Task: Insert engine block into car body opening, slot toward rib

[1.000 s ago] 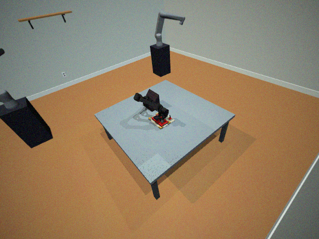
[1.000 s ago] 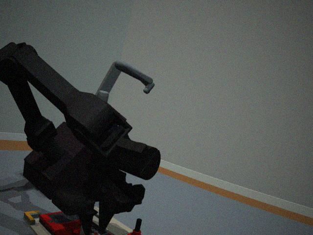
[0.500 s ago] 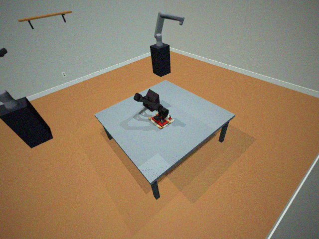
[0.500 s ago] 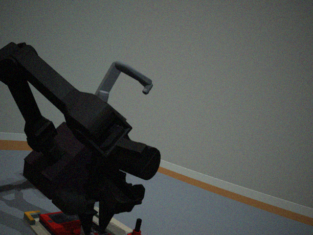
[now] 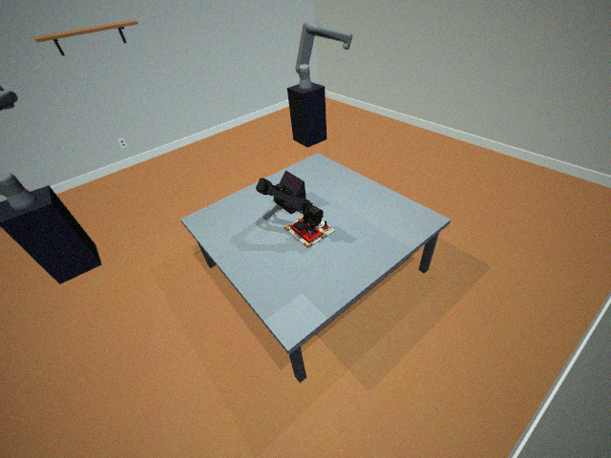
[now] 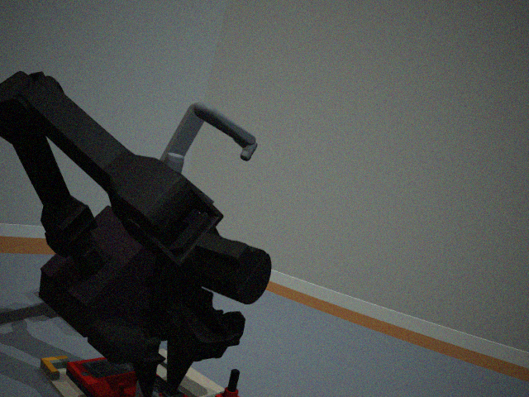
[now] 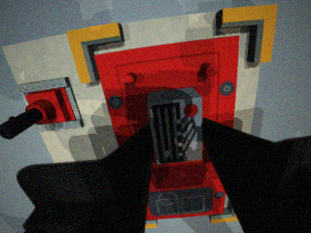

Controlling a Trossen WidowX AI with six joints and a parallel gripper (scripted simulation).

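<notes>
Right now my gripper tip is 10 mm above the grey engine block. From my gripper tip the other things lie so: pale base plate: 40 mm behind, 20 mm to the left, 30 mm below.
</notes>
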